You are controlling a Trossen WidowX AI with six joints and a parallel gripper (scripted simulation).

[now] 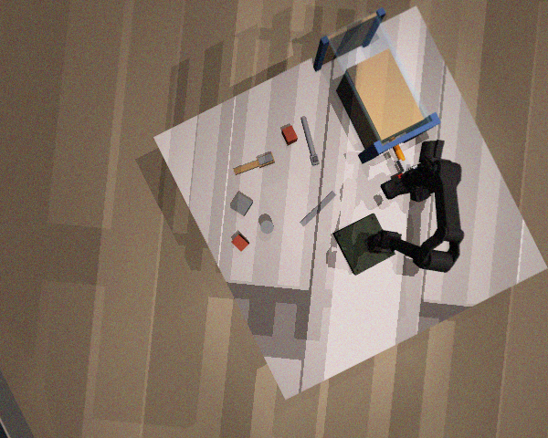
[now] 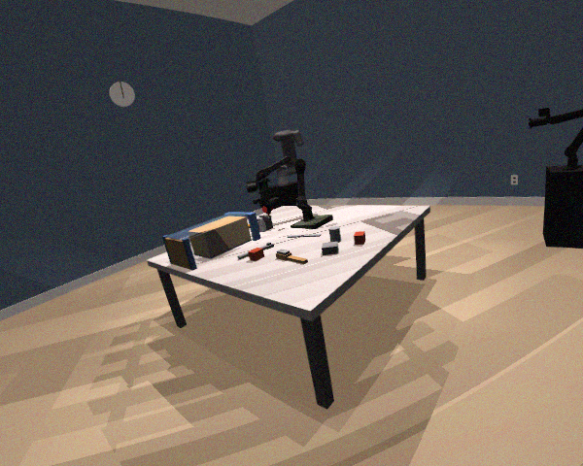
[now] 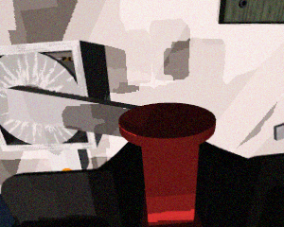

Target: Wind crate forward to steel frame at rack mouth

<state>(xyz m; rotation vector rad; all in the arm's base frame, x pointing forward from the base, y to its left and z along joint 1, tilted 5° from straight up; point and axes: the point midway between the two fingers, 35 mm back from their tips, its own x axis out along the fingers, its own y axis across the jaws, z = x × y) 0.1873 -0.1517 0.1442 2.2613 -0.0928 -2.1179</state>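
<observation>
My gripper tip is now 1 cm past the winch handle, 4 cm to the left of it and 1 cm above it. Round my gripper tip: blue frame (13 cm ahead, 10 cm to the right, 1 cm below); red knob (2 cm above); grey winch (4 cm behind, 10 cm to the right, 8 cm below).
</observation>
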